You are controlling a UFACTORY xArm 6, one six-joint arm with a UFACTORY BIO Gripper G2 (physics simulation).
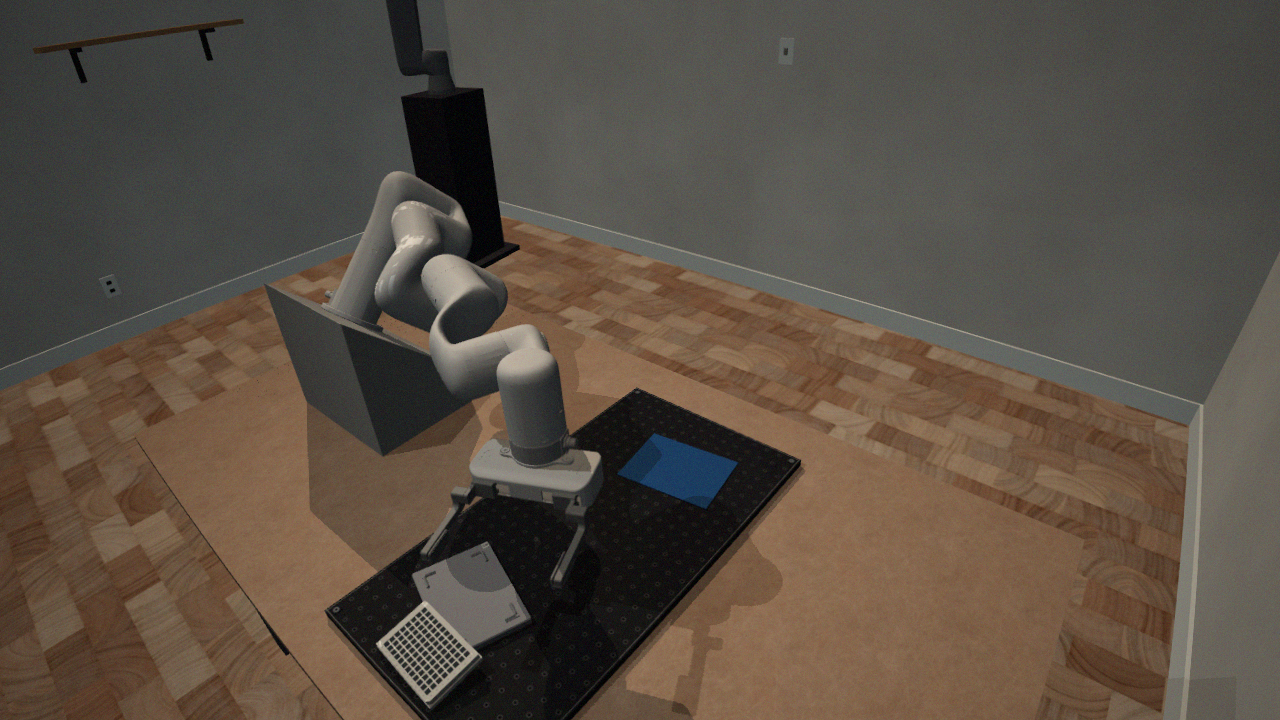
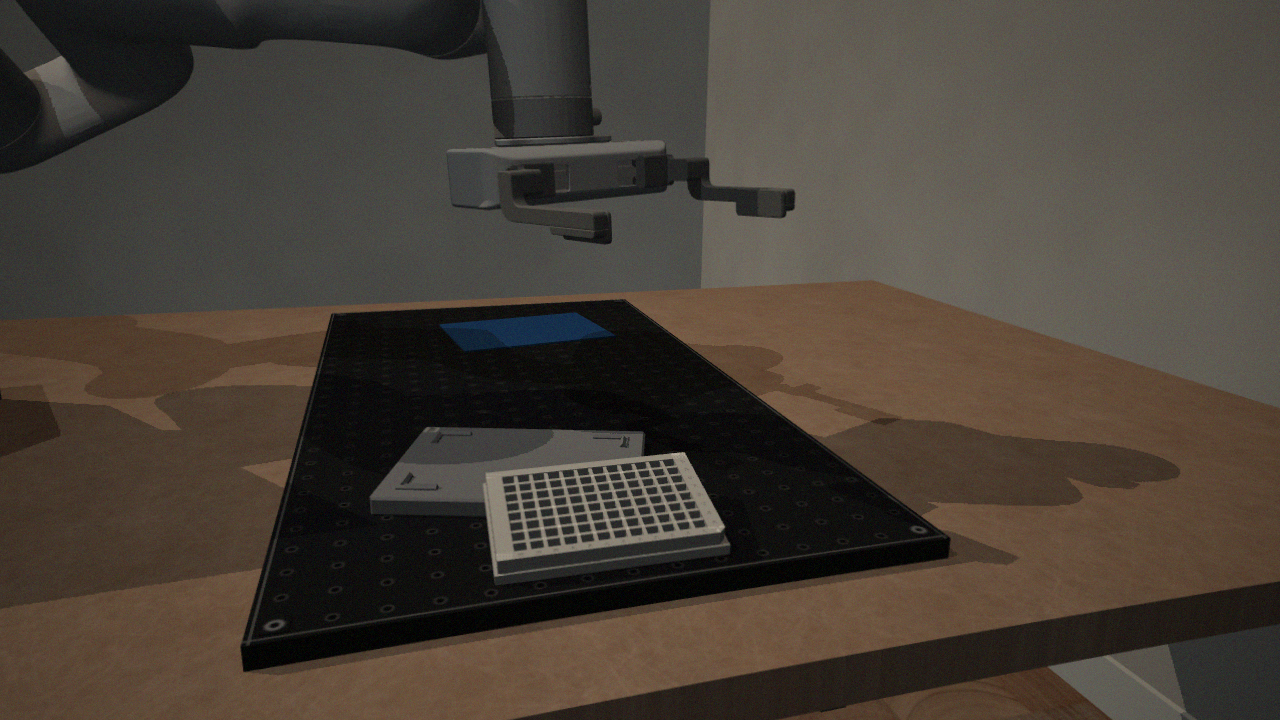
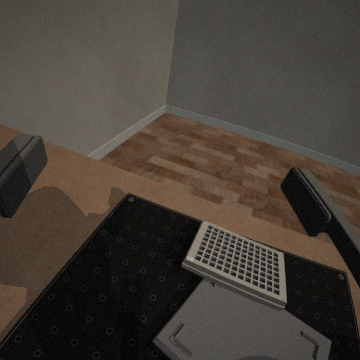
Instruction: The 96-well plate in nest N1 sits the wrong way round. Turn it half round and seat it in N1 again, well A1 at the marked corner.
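Observation:
The white 96-well plate (image 1: pixel 427 651) (image 2: pixel 606 508) (image 3: pixel 239 260) lies off its seat at the near end of the board. It looks tilted, its inner edge overlapping the edge of the grey nest (image 1: pixel 469 586) (image 2: pixel 501 465) (image 3: pixel 240 320). Whether it rests on the nest's edge is hard to tell. The nest's top shows raised L-shaped corner pieces; part of it is hidden behind the plate. Well A1 and the marked corner cannot be made out. My gripper (image 1: pixel 492 568) (image 2: pixel 687 216) (image 3: pixel 165 189) is wide open and empty, high above the board, farther in than the plate.
The nest stands on a black perforated board (image 1: pixel 572 644) (image 2: pixel 805 510) (image 3: pixel 125 260) on a brown table (image 1: pixel 895 573) (image 2: pixel 1029 429). A flat blue rectangle (image 1: pixel 677 470) (image 2: pixel 528 331) lies toward the board's far end. A grey pedestal (image 1: pixel 349 385) carries the arm.

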